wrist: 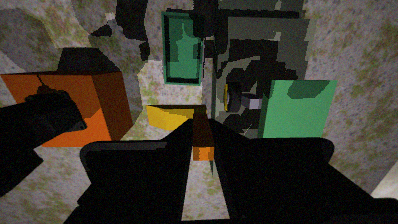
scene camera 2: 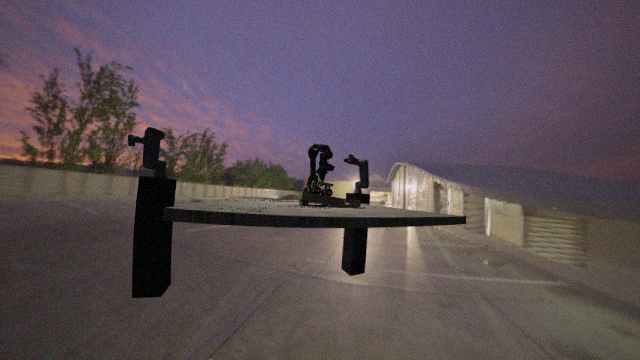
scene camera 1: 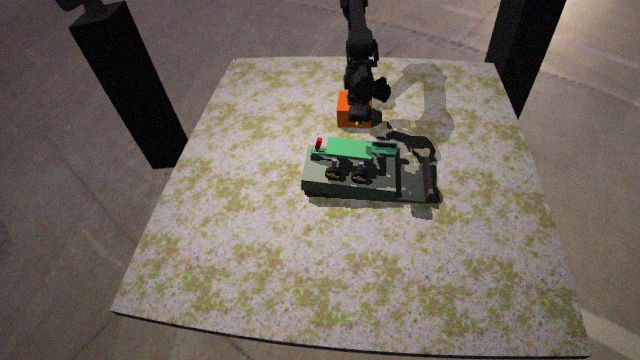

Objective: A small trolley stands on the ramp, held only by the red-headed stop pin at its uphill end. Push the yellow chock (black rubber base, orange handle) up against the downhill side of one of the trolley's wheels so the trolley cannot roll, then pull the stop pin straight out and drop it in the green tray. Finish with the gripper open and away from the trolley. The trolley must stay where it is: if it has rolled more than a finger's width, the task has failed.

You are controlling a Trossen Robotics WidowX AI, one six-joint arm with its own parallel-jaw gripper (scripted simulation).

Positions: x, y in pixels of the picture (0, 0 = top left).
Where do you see a grey ramp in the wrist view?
At 248, 50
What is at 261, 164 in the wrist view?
My gripper.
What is my gripper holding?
A yellow chock.
